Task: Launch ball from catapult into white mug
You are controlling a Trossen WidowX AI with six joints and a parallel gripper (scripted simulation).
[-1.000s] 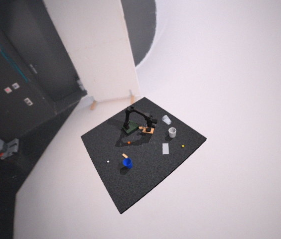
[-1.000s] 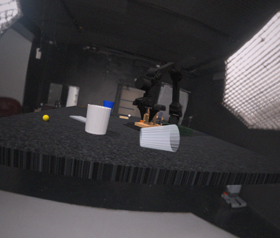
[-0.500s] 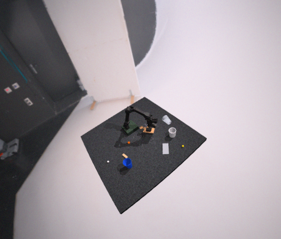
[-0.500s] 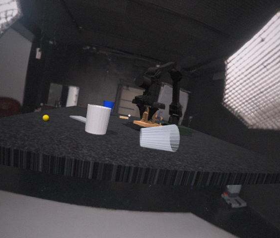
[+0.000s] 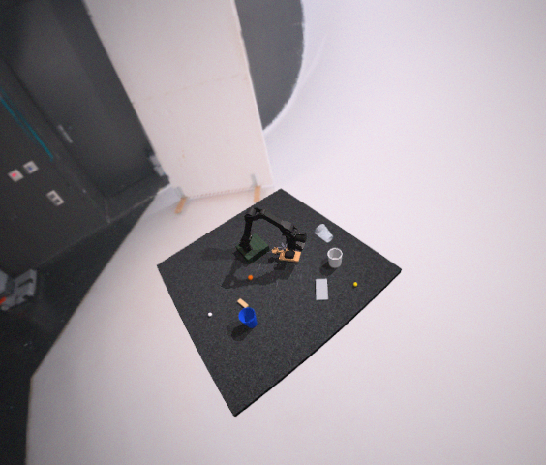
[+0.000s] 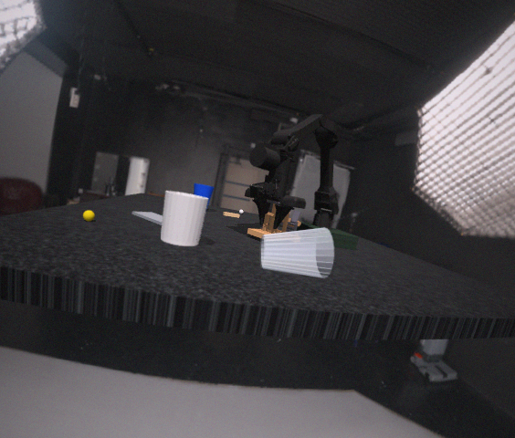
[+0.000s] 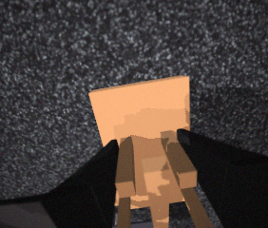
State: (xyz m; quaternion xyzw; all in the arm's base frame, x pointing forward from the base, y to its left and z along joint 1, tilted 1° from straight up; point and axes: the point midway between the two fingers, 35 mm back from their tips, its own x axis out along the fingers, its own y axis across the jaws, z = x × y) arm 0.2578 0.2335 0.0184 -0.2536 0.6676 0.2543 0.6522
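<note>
The orange ball is 4 cm behind my gripper tip, 33 cm to the right of it and 3 cm below it. From my gripper tip the other things lie so: white mug 22 cm ahead, 19 cm to the left, 1 cm below; then wooden catapult 6 cm behind, 4 cm to the right, 2 cm above; then grey flat plate 32 cm ahead, 1 cm to the right, 4 cm below.
</note>
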